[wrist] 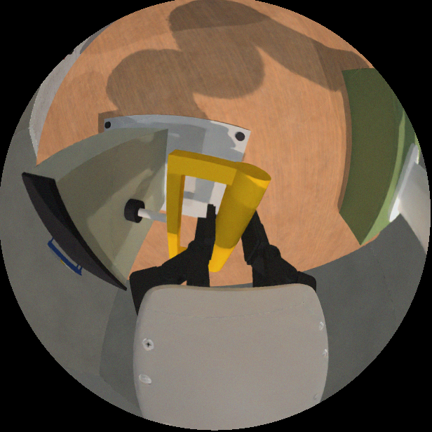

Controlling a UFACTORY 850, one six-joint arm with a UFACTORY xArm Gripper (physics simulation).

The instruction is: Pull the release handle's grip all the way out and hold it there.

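The release handle is a yellow frame (175,200) with a thick round grip (242,200) along its right side, in the middle of the wrist view. A pale rod (153,215) runs from the frame's left bar to a black collar (134,211) by the grey-green housing. My gripper (228,218) is shut on the round grip, one black finger on each side of it; the left finger passes through the frame's opening. The grip leans to the upper right between the fingers. Its lower end shows between the fingers, close to the gripper body.
The grey-green housing (107,180) with a black edge (70,222) stands left of the handle. A grey bolted plate (222,131) lies on the wooden table (295,150) behind the handle. A green block (372,150) and a pale cylinder (415,192) are at the right. A blue wire-like piece (65,260) shows lower left.
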